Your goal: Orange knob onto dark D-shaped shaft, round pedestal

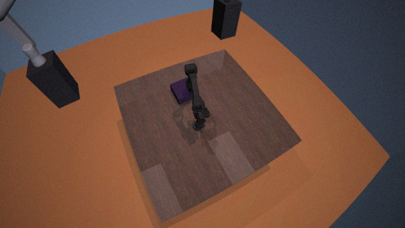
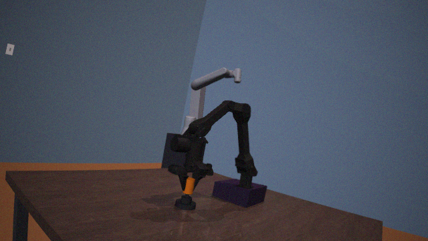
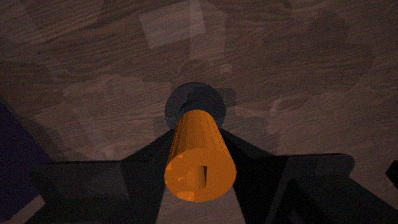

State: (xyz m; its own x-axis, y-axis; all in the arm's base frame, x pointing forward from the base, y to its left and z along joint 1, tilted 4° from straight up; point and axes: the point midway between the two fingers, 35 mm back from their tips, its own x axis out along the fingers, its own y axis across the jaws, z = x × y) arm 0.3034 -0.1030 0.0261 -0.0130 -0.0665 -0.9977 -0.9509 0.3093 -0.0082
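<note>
My gripper tip is 20 mm below the orange knob. The rest, counted from my gripper tip: pedestal (40 mm below).
</note>
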